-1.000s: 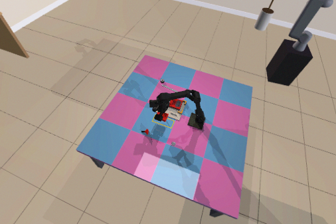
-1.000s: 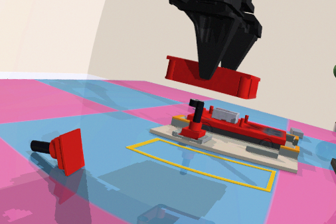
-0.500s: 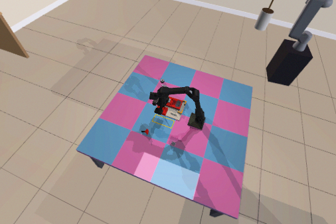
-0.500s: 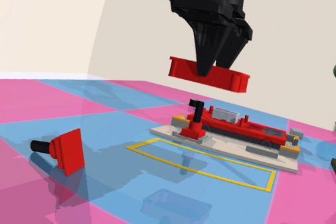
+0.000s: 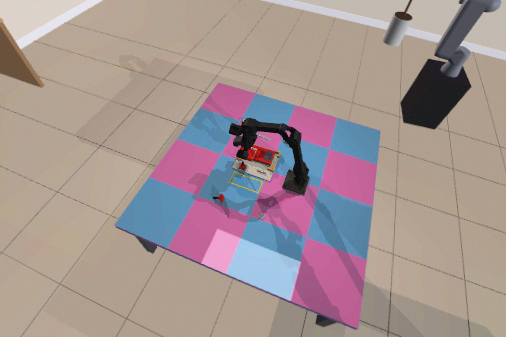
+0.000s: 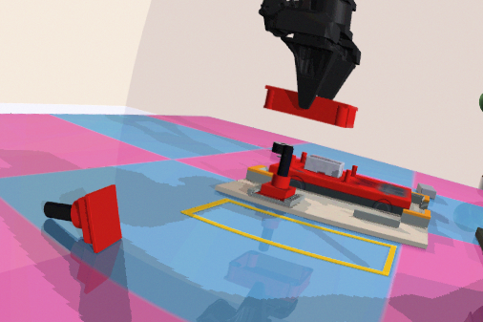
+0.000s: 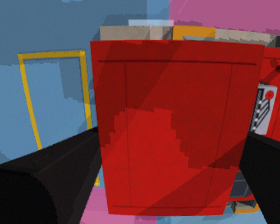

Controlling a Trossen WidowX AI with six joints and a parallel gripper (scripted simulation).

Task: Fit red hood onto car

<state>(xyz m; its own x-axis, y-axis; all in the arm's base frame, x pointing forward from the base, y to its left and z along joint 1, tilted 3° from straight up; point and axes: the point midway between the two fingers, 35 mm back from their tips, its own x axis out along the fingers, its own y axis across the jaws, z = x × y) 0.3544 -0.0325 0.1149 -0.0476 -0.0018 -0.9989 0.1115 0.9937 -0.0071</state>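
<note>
The grey engine block is 90 mm to the right of my gripper tip, 80 mm below it and 20 mm behind it. From my gripper tip the other things lie so: grey jig 90 mm below, 60 mm to the right, 60 mm behind; red hood 10 mm above.
</note>
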